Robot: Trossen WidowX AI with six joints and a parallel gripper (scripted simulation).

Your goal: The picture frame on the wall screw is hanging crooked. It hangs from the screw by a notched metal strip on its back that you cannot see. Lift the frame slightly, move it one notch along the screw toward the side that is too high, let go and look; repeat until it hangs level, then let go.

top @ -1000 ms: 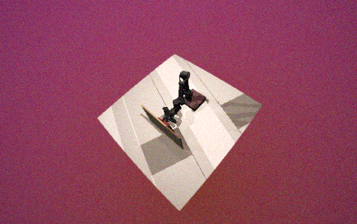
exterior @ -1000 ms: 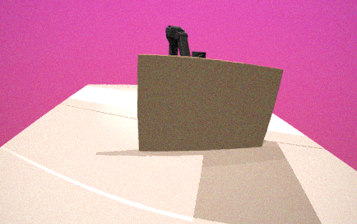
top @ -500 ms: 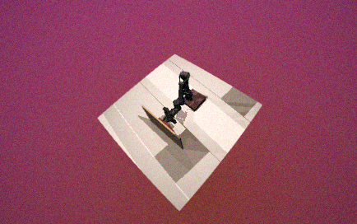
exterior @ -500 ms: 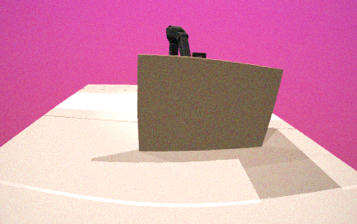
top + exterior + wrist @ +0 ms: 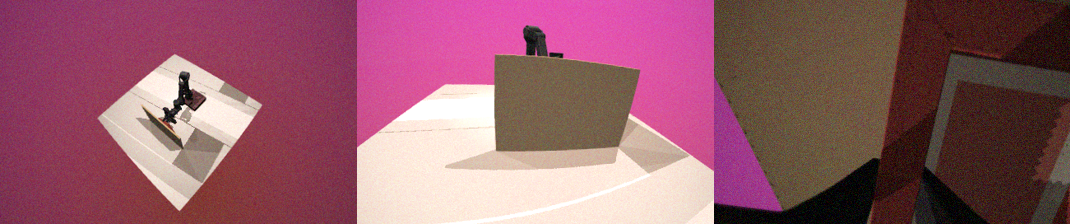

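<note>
Now: the picture frame 50 mm below my gripper tip and 20 mm to the left of it. Also, from my gripper tip: wall panel (60 mm below, 20 mm ahead, 10 mm to the left).
</note>
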